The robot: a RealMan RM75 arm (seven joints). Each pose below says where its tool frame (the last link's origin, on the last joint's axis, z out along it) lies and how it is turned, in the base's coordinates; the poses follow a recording.
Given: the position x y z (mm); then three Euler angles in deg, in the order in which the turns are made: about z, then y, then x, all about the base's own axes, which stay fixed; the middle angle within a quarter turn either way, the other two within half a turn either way.
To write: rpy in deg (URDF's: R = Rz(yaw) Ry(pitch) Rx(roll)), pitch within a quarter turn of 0, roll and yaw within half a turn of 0; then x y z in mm. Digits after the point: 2 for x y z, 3 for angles.
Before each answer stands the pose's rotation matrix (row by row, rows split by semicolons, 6 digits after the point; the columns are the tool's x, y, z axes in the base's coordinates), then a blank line. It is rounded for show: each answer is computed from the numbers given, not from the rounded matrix.
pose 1, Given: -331.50 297.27 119.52 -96.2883 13.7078 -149.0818
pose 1, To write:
-0.106412 0.965672 0.236970; 0.866076 -0.027059 0.499179; 0.488455 0.258353 -0.833466

162.778 -29.239 97.005 -331.50 297.27 119.52
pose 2, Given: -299.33 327.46 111.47 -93.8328 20.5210 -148.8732
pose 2, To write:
-0.062603 0.934449 0.350551; 0.866224 -0.123585 0.484131; 0.495719 0.333964 -0.801705

157.385 -29.717 94.134 -299.33 327.46 111.47
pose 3, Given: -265.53 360.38 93.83 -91.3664 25.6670 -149.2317
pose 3, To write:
-0.021493 0.901070 0.433140; 0.864283 -0.201028 0.461089; 0.502547 0.384266 -0.774459

153.611 -30.169 91.425 -265.53 360.38 93.83
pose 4, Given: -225.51 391.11 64.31 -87.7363 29.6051 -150.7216
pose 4, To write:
0.034342 0.868772 0.494019; 0.862030 -0.275866 0.425208; 0.505692 0.411257 -0.758382

151.530 -30.377 87.719 -225.51 391.11 64.31
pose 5, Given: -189.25 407.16 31.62 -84.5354 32.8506 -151.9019
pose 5, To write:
0.080002 0.836270 0.542450; 0.853803 -0.338331 0.395667; 0.514412 0.431492 -0.741077

149.790 -30.958 84.647 -189.25 407.16 31.62
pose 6, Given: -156.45 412.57 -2.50 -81.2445 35.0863 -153.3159
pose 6, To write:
0.124558 0.808752 0.574810; 0.843792 -0.391129 0.367469; 0.522016 0.439248 -0.731136

149.004 -31.468 81.603 -156.45 412.57 -2.50
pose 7, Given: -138.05 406.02 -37.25 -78.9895 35.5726 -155.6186
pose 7, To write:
0.155346 0.798407 0.581734; 0.848187 -0.409680 0.335770; 0.506406 0.441258 -0.740840

149.221 -30.425 79.621 -138.05 406.02 -37.25
